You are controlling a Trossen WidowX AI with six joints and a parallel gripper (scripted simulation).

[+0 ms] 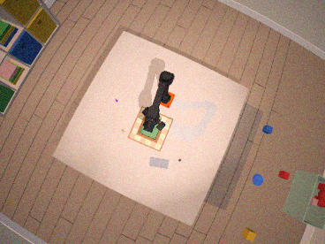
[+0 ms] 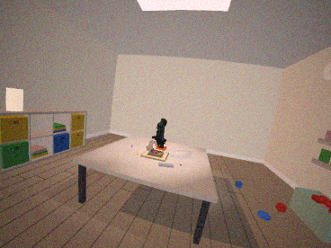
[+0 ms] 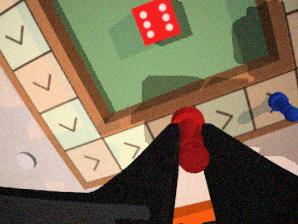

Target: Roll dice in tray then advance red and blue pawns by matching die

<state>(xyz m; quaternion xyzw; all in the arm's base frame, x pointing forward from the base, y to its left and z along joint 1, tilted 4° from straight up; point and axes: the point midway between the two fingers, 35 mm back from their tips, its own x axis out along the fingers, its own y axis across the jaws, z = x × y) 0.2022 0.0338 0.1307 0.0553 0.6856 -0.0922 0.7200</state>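
My gripper tip is 40 mm past the blue pawn, 80 mm to the left of it and 80 mm above it. The rest, counted from my gripper tip: yellow pawn: 200 mm ahead, 170 mm to the right, 90 mm below; red pawn: 10 mm above; green tray: 60 mm ahead, 10 mm to the left, 100 mm below.
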